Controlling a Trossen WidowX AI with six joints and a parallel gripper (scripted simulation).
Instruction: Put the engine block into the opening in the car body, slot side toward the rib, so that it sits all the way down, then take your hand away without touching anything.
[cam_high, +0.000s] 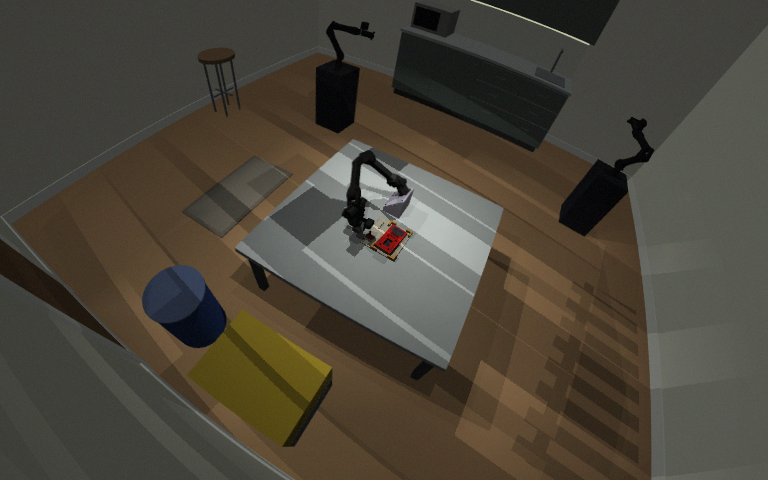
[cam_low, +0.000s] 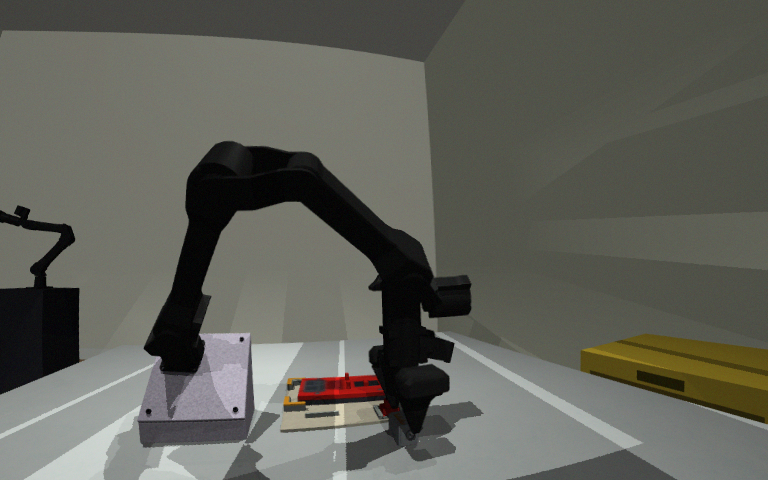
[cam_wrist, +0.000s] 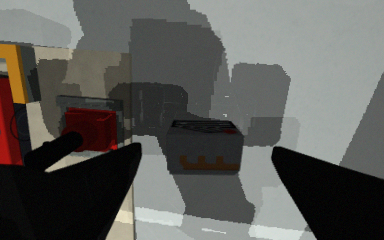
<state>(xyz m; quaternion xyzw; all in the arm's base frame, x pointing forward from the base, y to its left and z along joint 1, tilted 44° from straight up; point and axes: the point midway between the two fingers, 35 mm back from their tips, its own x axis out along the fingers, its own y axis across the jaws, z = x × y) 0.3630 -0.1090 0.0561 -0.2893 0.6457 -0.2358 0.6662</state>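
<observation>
The engine block is 10 mm behind my gripper tip and 20 mm below it. Round my gripper tip: grey holder 90 mm to the left.
</observation>
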